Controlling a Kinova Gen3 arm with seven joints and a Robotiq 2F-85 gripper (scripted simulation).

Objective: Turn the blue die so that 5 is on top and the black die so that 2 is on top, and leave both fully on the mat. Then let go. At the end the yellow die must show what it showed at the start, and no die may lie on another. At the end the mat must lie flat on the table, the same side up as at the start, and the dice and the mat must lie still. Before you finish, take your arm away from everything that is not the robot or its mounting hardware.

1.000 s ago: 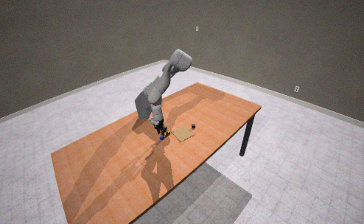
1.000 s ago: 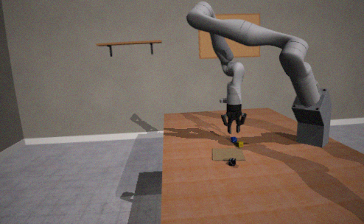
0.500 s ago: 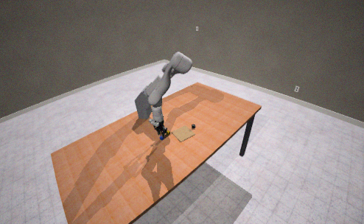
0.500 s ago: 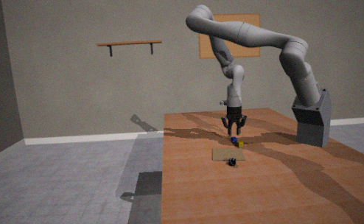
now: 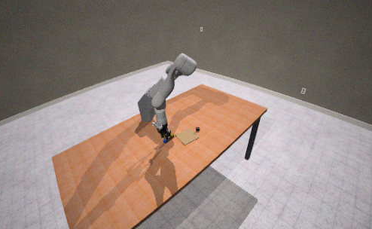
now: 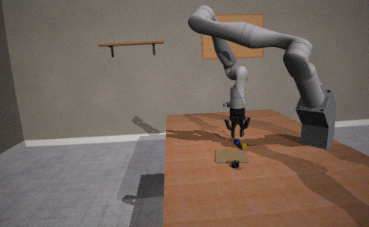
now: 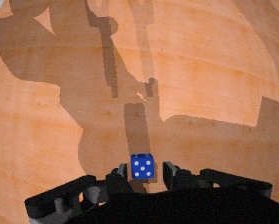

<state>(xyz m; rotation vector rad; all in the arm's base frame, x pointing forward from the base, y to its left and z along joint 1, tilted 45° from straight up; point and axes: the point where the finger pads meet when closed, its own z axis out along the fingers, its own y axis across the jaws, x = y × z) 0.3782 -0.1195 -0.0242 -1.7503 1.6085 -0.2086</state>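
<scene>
The blue die lies 4 cm below my hand. The rest, counted from my hand: yellow die: 2 cm behind, 7 cm to the left, 4 cm below; then tan mat: 6 cm ahead, 17 cm to the left, 5 cm below; then black die: 6 cm ahead, 28 cm to the left, 4 cm below.
</scene>
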